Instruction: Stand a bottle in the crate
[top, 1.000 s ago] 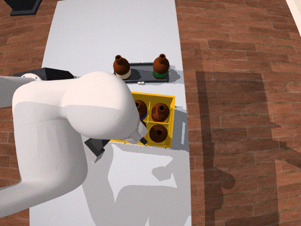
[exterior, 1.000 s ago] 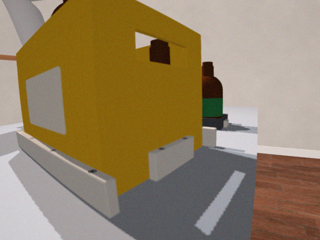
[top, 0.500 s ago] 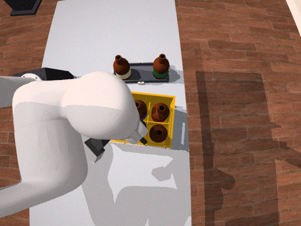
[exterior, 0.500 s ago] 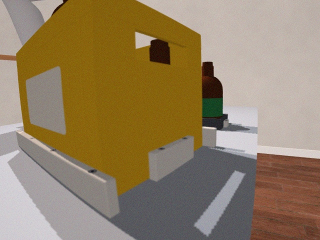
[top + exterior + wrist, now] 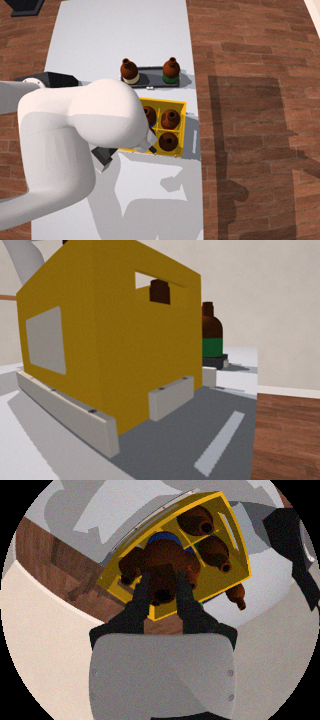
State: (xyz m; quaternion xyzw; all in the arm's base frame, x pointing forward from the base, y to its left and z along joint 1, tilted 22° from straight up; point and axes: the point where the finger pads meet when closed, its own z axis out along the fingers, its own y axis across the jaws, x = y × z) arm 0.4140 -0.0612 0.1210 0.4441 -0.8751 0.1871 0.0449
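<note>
My gripper is now 17 cm above the crate and 4 cm to the right of it. Round my hand: cream-labelled bottle: 28 cm to the left, 17 cm below, 10 cm behind; green-label bottle: 31 cm to the left, 17 cm below, 8 cm ahead; dark tray: 30 cm to the left, 24 cm below, 2 cm behind.
</note>
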